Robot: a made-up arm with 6 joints.
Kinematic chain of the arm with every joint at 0, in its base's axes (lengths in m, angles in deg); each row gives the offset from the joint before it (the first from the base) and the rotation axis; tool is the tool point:
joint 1: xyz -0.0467 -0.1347 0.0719 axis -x
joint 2: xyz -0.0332 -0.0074 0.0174 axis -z
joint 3: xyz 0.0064 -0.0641 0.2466 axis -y
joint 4: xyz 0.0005 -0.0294 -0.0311 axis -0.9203 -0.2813 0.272
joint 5: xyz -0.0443 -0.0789 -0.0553 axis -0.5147 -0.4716 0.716
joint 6: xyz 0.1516 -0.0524 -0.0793 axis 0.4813 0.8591 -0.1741
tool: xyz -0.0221 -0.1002 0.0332
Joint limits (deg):
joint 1: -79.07..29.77
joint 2: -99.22..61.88
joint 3: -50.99..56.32
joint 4: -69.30..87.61
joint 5: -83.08..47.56
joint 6: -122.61..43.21
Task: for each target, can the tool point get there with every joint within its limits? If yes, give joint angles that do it. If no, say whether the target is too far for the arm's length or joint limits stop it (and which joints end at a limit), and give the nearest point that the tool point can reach.
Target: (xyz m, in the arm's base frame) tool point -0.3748 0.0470 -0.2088
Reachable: no: joint limits stop it (at a limit: joint 1, joint 6) | nearest point -0.2824 -0.1322 -0.0996 | short by 0.229 m
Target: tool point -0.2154 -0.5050 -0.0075
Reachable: yes | joints -32.92 24.81 13.39 22.56 -50.96 -24.44
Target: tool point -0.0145 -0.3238 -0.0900
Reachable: yes | joints -45.35 29.34 42.45 -47.27 -14.69 -10.76
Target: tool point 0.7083 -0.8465 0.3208
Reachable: no: too far | nearest point 0.2686 -0.5332 0.2113 | short by 0.551 m
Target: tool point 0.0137 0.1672 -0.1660
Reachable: no: joint limits stop it (at a limit: joint 1, joint 2, joint 3, joint 6) | nearest point 0.0246 0.0897 -0.0290 | short by 0.158 m
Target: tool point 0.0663 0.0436 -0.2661
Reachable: no: joint limits stop it (at a limit: joint 1, joint 6) | nearest point 0.0250 -0.1281 -0.1493 | short by 0.212 m
